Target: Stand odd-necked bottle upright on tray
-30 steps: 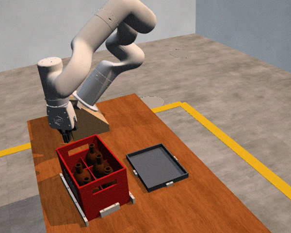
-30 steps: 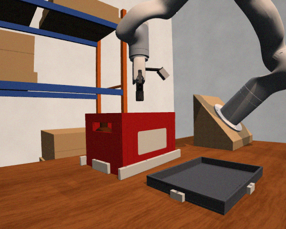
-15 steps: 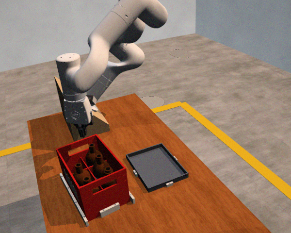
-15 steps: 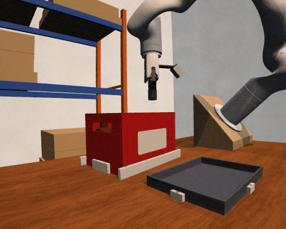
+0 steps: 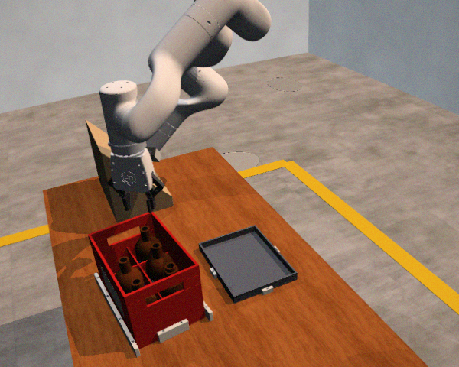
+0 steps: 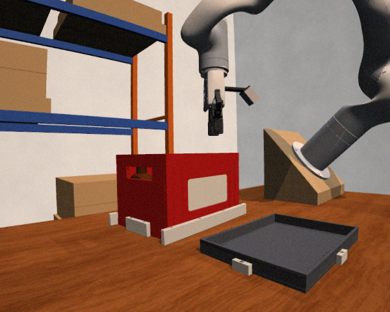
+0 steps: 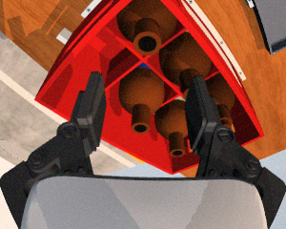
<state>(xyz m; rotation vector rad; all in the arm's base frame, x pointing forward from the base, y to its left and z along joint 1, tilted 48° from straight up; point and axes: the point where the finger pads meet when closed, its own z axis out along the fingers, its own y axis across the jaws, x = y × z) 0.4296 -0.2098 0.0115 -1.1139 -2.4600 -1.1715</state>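
Right now my hand is 90 mm short of the red crate, 50 mm to the left of it and 160 mm above it. From my hand the other things lie so: dark grey tray: 120 mm ahead, 240 mm to the left, 230 mm below; then brown bottle: 180 mm ahead, 100 mm to the right, 160 mm below.
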